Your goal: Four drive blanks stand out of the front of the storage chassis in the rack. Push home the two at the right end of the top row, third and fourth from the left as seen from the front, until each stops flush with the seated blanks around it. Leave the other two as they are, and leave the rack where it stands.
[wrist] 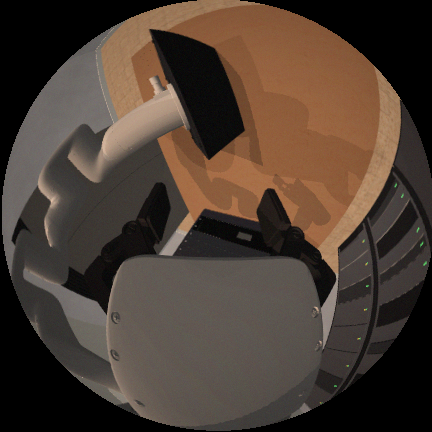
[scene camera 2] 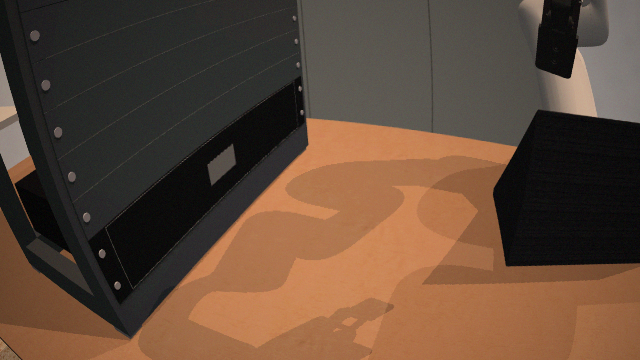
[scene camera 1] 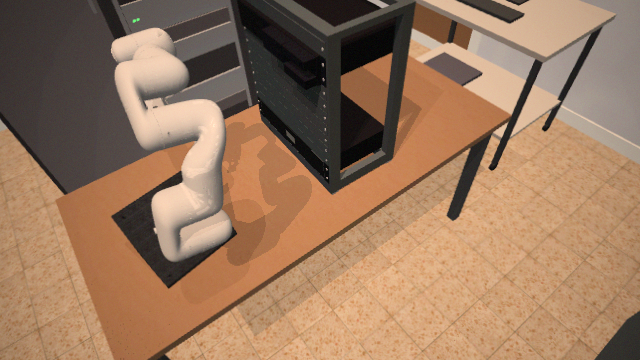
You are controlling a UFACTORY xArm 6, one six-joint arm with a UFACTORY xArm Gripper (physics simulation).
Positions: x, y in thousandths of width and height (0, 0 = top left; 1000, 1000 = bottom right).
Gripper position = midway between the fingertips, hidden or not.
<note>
In view: the gripper (scene camera 2: 873, 115) and a rack (scene camera 2: 237, 376).
The rack also shows in the wrist view (wrist: 494, 543) and in scene camera 1 (scene camera 1: 465, 171). The gripper shows as well in the wrist view (wrist: 497, 455).
</note>
